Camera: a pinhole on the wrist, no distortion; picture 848 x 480 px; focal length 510.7 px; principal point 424.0 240.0 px. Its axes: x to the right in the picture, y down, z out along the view. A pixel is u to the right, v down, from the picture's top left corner.
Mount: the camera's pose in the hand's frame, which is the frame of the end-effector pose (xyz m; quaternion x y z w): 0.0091 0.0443 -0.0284 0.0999 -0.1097 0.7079 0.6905
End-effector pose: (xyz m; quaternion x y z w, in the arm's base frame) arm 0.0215 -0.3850 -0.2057 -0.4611 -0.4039 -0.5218 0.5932
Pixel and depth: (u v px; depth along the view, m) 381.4 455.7 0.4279
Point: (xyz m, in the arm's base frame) -0.1187 0.0101 -0.2675
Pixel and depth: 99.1 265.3 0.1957
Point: -0.1094 -0.2710 -0.1581
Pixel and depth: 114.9 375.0 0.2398
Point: -0.1498 -0.2247 -0.1965
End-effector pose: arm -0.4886 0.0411 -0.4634 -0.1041 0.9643 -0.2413 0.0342
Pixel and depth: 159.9 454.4 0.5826
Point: -0.1329 -0.4700 -0.6456
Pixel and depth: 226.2 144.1 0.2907
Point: -0.4984 -0.1994 -0.5864
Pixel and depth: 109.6 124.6 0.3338
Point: -0.5004 -0.2980 -0.5517
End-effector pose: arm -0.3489 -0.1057 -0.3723 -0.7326 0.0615 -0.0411 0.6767
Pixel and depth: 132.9 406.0 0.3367
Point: -0.4044 0.1592 -0.1496
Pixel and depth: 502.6 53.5 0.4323
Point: -0.1309 0.2736 -0.3936
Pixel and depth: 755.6 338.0 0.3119
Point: -0.3654 0.2154 -0.5420
